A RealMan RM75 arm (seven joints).
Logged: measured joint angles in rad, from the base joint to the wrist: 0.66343, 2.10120, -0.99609, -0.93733, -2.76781, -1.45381, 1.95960; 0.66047, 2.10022, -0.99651, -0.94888, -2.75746, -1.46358, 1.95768; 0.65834, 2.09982, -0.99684, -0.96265, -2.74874, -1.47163, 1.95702; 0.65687, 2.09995, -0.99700, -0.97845, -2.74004, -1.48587, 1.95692; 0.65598, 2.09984, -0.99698, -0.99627, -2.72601, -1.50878, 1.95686; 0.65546, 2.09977, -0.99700, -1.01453, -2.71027, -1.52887, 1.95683; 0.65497, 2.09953, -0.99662, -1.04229, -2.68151, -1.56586, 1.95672; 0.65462, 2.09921, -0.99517, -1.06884, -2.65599, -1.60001, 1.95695; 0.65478, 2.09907, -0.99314, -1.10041, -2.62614, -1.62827, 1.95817; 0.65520, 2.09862, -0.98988, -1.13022, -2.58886, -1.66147, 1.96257; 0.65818, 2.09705, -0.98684, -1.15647, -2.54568, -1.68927, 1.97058; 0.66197, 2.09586, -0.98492, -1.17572, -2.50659, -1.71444, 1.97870; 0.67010, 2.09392, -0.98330, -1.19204, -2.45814, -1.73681, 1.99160; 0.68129, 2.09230, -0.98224, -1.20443, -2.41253, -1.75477, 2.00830; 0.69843, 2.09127, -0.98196, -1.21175, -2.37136, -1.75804, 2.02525; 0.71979, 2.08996, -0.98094, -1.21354, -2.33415, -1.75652, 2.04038; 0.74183, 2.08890, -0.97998, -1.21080, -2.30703, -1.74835, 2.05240
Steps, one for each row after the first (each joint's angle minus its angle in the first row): -0.00296, -0.00098, -0.00042, -0.01155, 0.01035, -0.00977, -0.00192; -0.00509, -0.00138, -0.00075, -0.02532, 0.01907, -0.01782, -0.00258; -0.00656, -0.00125, -0.00091, -0.04112, 0.02777, -0.03206, -0.00268; -0.00745, -0.00136, -0.00089, -0.05894, 0.04180, -0.05497, -0.00274; -0.00797, -0.00143, -0.00091, -0.07720, 0.05754, -0.07506, -0.00277; -0.00846, -0.00167, -0.00053, -0.10496, 0.08630, -0.11205, -0.00288; -0.00881, -0.00199, 0.00092, -0.13151, 0.11182, -0.14620, -0.00265; -0.00865, -0.00213, 0.00295, -0.16308, 0.14167, -0.17446, -0.00143; -0.00823, -0.00258, 0.00621, -0.19289, 0.17895, -0.20766, 0.00297; -0.00525, -0.00415, 0.00925, -0.21914, 0.22213, -0.23546, 0.01098; -0.00146, -0.00534, 0.01117, -0.23839, 0.26122, -0.26063, 0.01910; 0.00667, -0.00728, 0.01279, -0.25471, 0.30967, -0.28300, 0.03200; 0.01786, -0.00890, 0.01385, -0.26710, 0.35528, -0.30096, 0.04870; 0.03500, -0.00993, 0.01413, -0.27442, 0.39645, -0.30423, 0.06565; 0.05636, -0.01124, 0.01515, -0.27621, 0.43366, -0.30271, 0.08078; 0.07840, -0.01230, 0.01611, -0.27347, 0.46078, -0.29454, 0.09280
